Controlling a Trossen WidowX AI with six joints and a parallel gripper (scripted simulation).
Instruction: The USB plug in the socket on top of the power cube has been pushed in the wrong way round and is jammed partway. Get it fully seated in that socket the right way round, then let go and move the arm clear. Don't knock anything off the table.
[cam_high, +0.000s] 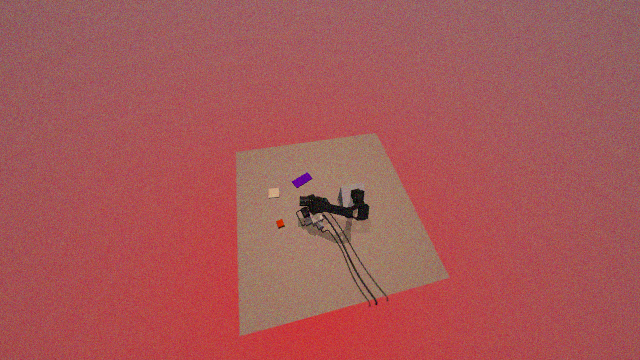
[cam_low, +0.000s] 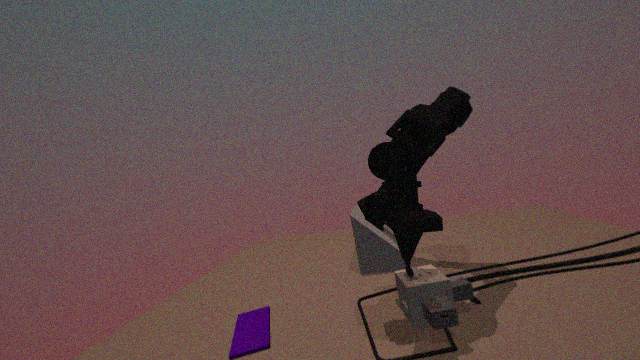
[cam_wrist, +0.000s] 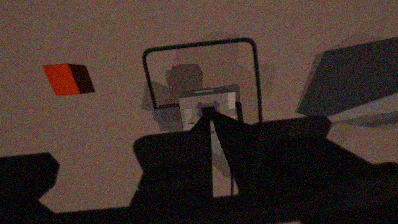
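Now: the dark USB plug 2 cm below my gripper tip. From my gripper tip the other things lie so: cream block: 27 cm to the right, 25 cm ahead, 10 cm below; then purple flat tile: 33 cm to the right, 10 cm below, 1 cm ahead.
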